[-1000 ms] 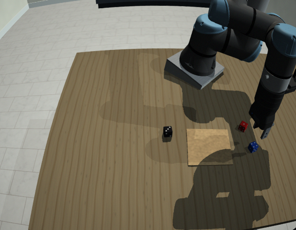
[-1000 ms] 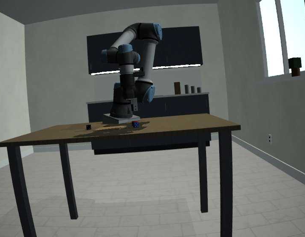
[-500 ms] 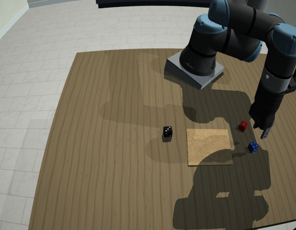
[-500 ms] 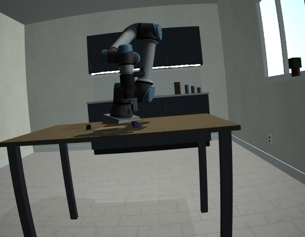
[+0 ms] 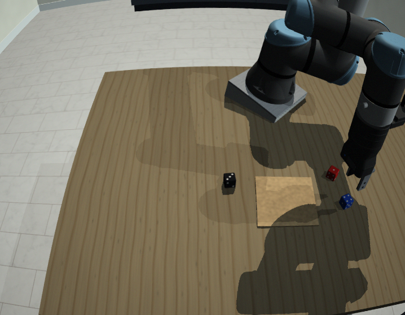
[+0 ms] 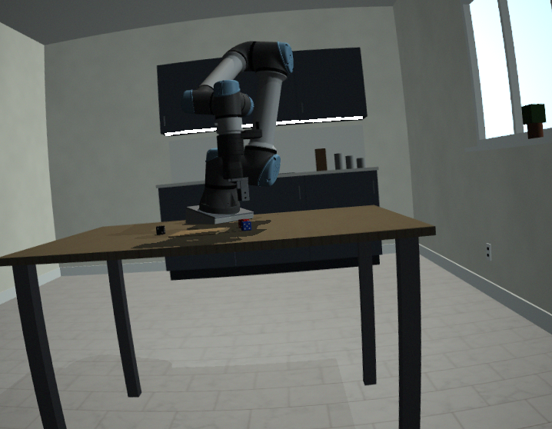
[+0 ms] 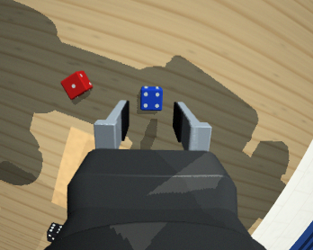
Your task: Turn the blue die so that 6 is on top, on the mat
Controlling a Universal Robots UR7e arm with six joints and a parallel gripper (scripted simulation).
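Right now my hand is 9 cm above the blue die. Round my hand: black die 8 cm behind, 27 cm to the right, 9 cm below; then red die 9 cm behind, 1 cm to the right, 9 cm below; then tan mat 2 cm behind, 15 cm to the right, 10 cm below.
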